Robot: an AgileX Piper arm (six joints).
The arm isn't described. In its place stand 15 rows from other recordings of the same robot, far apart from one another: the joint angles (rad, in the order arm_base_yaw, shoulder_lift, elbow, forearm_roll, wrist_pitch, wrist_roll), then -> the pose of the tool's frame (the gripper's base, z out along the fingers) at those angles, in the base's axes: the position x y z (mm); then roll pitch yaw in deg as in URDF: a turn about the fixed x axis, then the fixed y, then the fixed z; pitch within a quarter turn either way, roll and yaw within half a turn.
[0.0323, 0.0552, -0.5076, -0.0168, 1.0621, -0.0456] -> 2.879 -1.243 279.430 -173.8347 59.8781 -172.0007
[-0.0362, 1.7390, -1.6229, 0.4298, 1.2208, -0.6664] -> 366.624 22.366 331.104 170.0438 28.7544 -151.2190
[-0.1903, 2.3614, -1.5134, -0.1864, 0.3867, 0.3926] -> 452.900 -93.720 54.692 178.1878 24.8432 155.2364
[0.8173, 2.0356, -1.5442, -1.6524, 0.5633, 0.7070] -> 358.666 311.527 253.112 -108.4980 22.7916 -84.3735
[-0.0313, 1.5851, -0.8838, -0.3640, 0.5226, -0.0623] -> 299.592 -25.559 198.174 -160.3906 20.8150 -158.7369
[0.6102, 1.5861, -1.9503, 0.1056, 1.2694, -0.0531] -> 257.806 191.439 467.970 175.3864 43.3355 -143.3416
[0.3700, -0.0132, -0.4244, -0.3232, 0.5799, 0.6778] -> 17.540 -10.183 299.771 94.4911 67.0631 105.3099
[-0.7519, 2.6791, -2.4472, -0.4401, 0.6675, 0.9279] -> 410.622 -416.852 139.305 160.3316 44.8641 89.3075
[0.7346, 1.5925, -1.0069, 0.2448, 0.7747, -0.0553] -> 214.582 214.607 218.614 168.1133 16.6159 -145.0630
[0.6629, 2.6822, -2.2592, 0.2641, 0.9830, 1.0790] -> 411.727 346.540 66.087 161.2126 -6.2048 150.3590
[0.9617, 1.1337, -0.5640, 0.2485, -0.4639, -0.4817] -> 144.477 189.610 295.527 -96.7791 74.8899 -47.7665
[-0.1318, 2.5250, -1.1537, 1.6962, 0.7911, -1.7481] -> 375.804 14.946 -38.581 135.1245 23.6320 172.4431
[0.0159, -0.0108, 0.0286, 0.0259, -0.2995, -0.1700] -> 50.702 0.111 230.689 -20.1507 67.4184 -21.2322
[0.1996, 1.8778, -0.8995, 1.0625, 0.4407, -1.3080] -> 320.550 99.443 123.434 166.7843 31.0597 -150.5630
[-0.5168, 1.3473, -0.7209, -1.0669, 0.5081, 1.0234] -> 205.823 -161.568 237.890 -155.5719 44.4314 149.2588
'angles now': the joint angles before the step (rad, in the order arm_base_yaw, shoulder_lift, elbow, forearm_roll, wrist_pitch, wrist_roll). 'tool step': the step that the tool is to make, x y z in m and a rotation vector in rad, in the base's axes. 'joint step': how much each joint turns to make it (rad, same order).
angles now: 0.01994, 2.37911, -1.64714, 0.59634, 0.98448, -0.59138
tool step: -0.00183, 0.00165, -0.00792, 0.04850, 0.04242, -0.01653
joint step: -0.00496, 0.02296, -0.00071, 0.04976, 0.02784, -0.00679
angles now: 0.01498, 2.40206, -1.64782, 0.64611, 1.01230, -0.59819
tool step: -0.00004, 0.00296, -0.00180, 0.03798, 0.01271, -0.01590
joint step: 0.00001, 0.00816, 0.00000, 0.04373, 0.01011, -0.00751
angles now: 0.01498, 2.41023, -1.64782, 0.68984, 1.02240, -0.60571
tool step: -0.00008, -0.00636, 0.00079, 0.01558, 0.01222, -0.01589
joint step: -0.01698, 0.00002, -0.00003, 0.01178, 0.01613, -0.00046
